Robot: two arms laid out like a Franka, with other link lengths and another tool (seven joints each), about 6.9 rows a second.
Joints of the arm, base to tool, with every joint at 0 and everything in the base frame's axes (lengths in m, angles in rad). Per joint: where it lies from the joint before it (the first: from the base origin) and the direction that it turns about. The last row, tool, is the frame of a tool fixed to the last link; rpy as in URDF.
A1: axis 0 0 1 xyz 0 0 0.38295
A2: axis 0 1 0 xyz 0 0 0
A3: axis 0 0 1 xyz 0 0 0.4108
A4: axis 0 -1 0 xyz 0.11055 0 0
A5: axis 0 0 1 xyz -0.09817 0 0.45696
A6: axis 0 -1 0 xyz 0 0 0
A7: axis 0 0 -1 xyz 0.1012 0 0
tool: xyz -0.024 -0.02 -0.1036 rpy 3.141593 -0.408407 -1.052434
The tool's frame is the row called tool.
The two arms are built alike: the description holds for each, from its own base.
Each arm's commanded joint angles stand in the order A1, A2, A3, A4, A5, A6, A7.
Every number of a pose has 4 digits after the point. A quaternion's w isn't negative.
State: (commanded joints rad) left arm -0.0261 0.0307 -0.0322 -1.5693 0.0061 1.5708 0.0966; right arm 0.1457 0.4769 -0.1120 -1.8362 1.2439 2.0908 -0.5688
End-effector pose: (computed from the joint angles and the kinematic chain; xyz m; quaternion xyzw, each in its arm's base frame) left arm 0.6530 -0.0547 0.7691 0.8088 -0.5548 0.1534 0.1204; right arm 0.7557 0.0652 0.3411 -0.7497 0.5881 0.0442 0.3002
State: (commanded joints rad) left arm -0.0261 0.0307 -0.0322 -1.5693 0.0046 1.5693 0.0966; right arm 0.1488 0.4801 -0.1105 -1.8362 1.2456 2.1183 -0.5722
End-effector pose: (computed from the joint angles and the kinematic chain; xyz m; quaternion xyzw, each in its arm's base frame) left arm 0.6528 -0.0549 0.7690 0.8089 -0.5545 0.1532 0.1214; right arm 0.7572 0.0652 0.3388 -0.7483 0.5920 0.0336 0.2974
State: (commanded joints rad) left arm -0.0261 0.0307 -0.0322 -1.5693 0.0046 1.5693 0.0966; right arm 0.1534 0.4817 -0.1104 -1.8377 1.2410 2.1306 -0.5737
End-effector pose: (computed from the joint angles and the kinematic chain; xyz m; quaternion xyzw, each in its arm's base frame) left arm 0.6528 -0.0549 0.7690 0.8089 -0.5545 0.1532 0.1214; right arm 0.7570 0.0670 0.3369 -0.7502 0.5916 0.0291 0.2939
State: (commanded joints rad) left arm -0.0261 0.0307 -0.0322 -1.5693 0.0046 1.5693 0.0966; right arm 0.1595 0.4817 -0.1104 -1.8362 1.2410 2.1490 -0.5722
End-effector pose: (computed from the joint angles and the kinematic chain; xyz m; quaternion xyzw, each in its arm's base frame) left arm 0.6528 -0.0549 0.7690 0.8089 -0.5545 0.1532 0.1214; right arm 0.7583 0.0695 0.3379 -0.7498 0.5933 0.0220 0.2921
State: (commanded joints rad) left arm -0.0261 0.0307 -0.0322 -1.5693 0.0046 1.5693 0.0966; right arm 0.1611 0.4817 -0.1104 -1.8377 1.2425 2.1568 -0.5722
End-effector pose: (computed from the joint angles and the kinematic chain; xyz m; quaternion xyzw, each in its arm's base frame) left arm 0.6528 -0.0549 0.7690 0.8089 -0.5545 0.1532 0.1214; right arm 0.7582 0.0697 0.3373 -0.7489 0.5949 0.0195 0.2912
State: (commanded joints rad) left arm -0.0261 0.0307 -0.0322 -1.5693 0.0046 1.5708 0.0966; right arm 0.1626 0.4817 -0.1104 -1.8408 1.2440 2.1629 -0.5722
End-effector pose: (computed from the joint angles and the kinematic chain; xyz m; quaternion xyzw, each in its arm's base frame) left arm 0.6530 -0.0549 0.7691 0.8088 -0.5546 0.1538 0.1210; right arm 0.7574 0.0700 0.3359 -0.7482 0.5965 0.0184 0.2900
